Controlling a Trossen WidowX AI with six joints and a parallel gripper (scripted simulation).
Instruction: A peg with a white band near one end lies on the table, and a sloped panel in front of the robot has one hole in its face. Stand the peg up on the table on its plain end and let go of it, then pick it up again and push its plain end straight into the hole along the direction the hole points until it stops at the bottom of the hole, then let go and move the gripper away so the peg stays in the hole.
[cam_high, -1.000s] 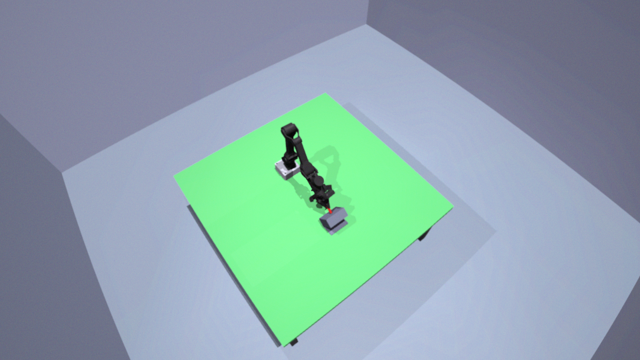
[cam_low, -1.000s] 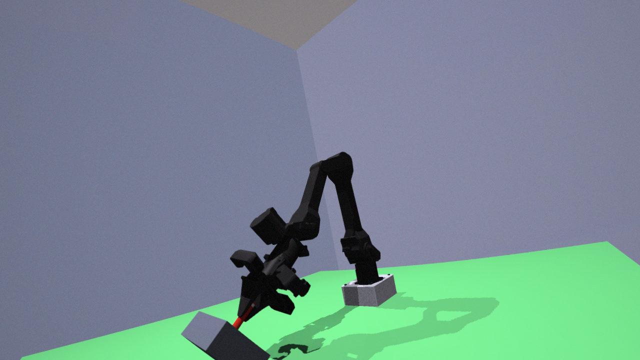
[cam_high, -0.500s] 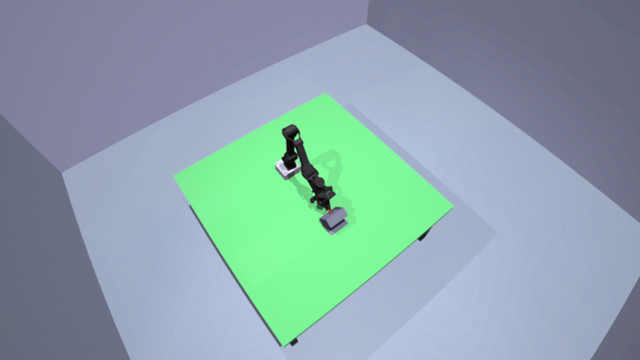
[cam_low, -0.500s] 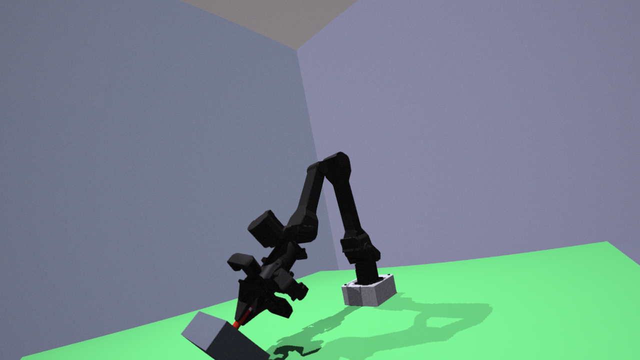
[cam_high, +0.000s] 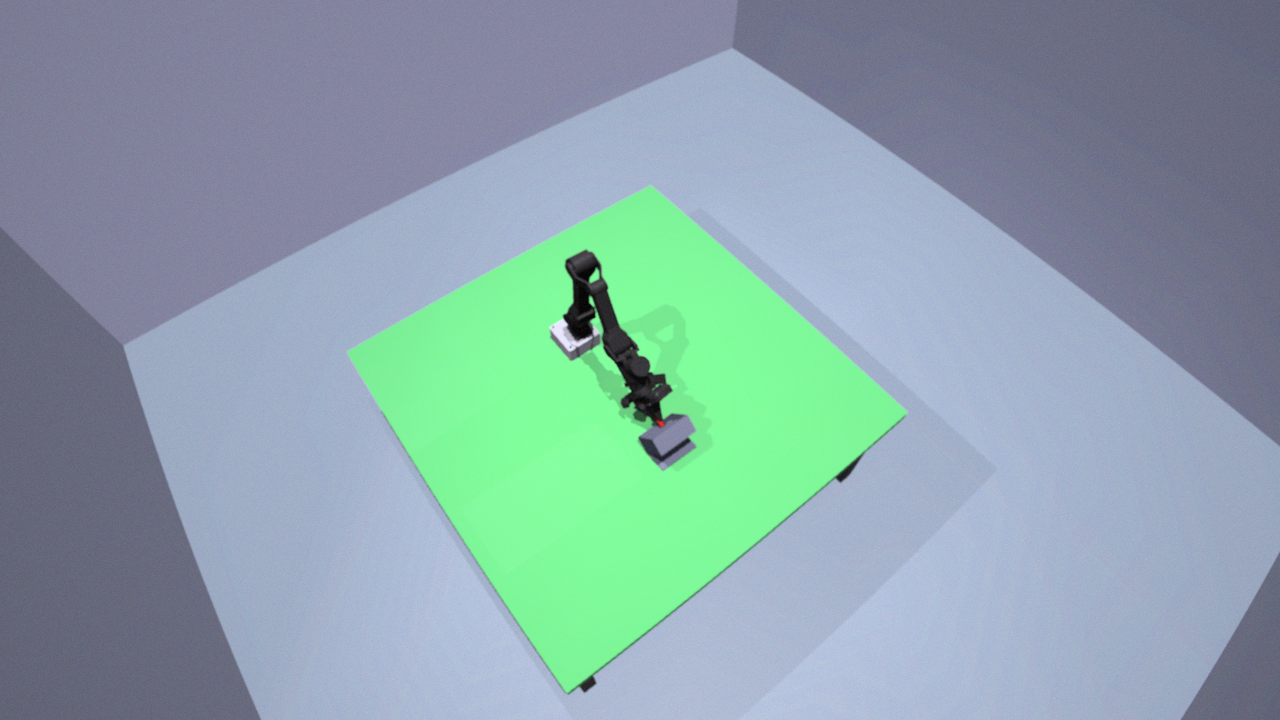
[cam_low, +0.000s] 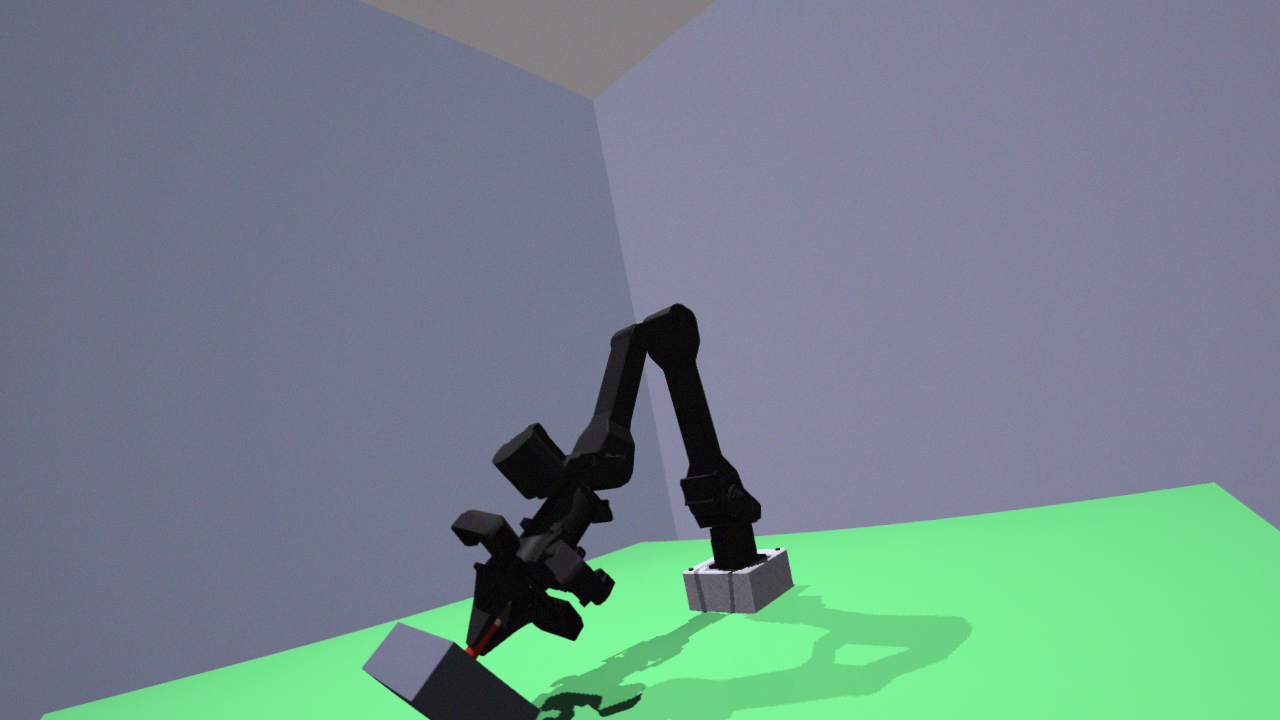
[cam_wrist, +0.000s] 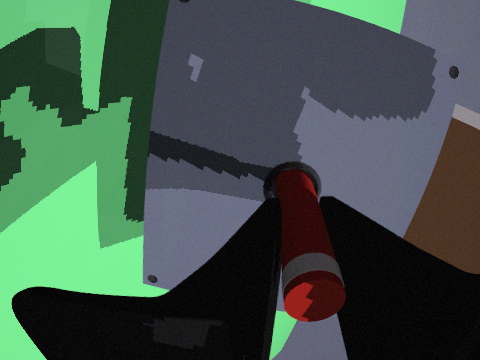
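My gripper tip is 10 mm below the red peg and 10 mm past it. From my gripper tip the other things lie so: grey sloped panel: 30 mm below, 30 mm ahead.
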